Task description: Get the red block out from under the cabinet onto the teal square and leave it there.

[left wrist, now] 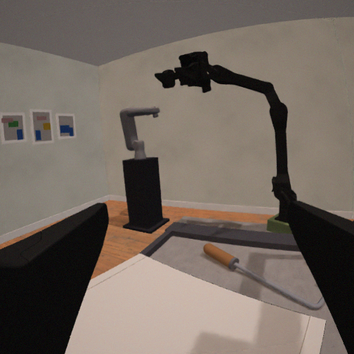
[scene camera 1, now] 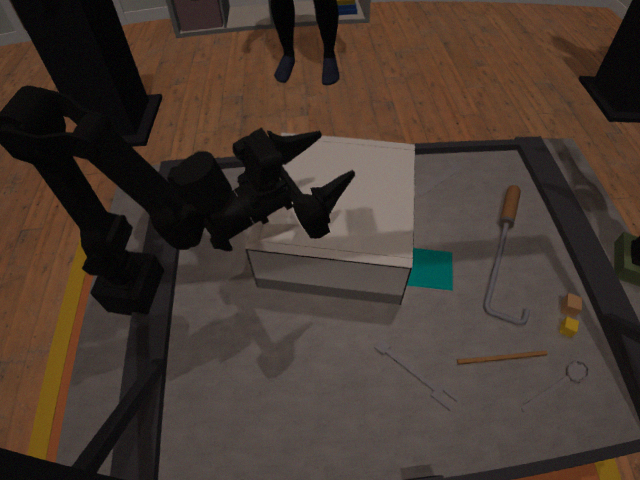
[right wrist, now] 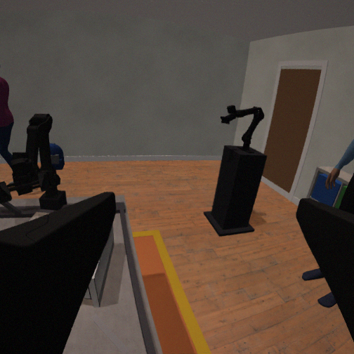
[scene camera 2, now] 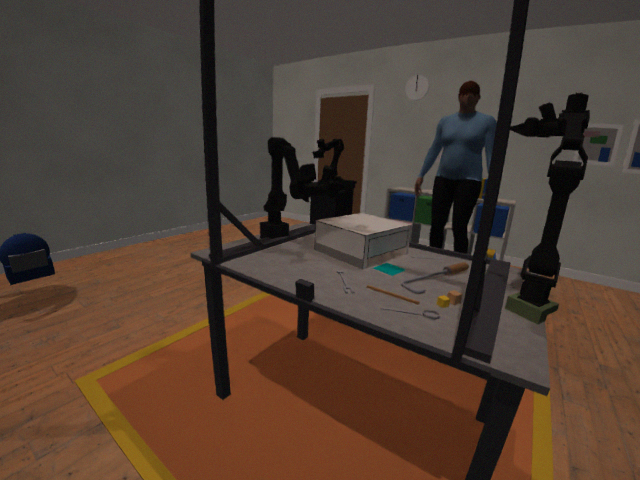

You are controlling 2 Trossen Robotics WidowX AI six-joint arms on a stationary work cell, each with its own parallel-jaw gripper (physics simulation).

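Where they show: left gripper, fingertip midpoint: (scene camera 1: 337,152) (scene camera 2: 355,183); right gripper, fingertip midpoint: (scene camera 2: 514,128); left arm's base, link origin: (scene camera 1: 122,273) (scene camera 2: 274,223); right arm's base, link origin: (scene camera 2: 533,299).
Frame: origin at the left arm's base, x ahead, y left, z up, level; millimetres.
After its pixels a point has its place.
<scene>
The white cabinet (scene camera 1: 372,180) {x 449, y 229, z 57 mm} (scene camera 2: 338,238) {x 387, y 43, z 10 mm} (left wrist: 150,310) stands at the back of the table, its open side facing the picture's right in scene camera 2. The teal square (scene camera 1: 435,269) {x 594, y 127, z -78 mm} (scene camera 2: 389,269) {x 587, y 123, z -78 mm} lies on the table beside that side, partly hidden by the cabinet in scene camera 1. The red block does not show in any view. My left gripper (scene camera 1: 337,151) {x 391, y 120, z 223 mm} (left wrist: 200,211) is open and empty above the cabinet's top. My right gripper (right wrist: 210,205) is open and empty, raised high at the right in scene camera 2, far from the cabinet and square.
A hooked rod with an orange handle (scene camera 1: 509,204) {x 761, y 293, z -45 mm} (scene camera 2: 456,268) {x 778, y 281, z -52 mm} (left wrist: 218,255) lies right of the square. Nearer lie a two-pronged tool (scene camera 1: 410,373) {x 546, y -94, z -74 mm}, an orange stick (scene camera 1: 501,357) {x 712, y -54, z -71 mm} (scene camera 2: 392,294) {x 720, y -54, z -73 mm}, a ring-ended wire (scene camera 2: 431,314) {x 859, y -66, z -76 mm}, a yellow block (scene camera 1: 569,326) {x 848, y 10, z -53 mm} and a tan block (scene camera 1: 572,303) {x 861, y 57, z -48 mm}. Dark posts (scene camera 2: 209,129) {x 161, y -370, z 402 mm} frame the table.
</scene>
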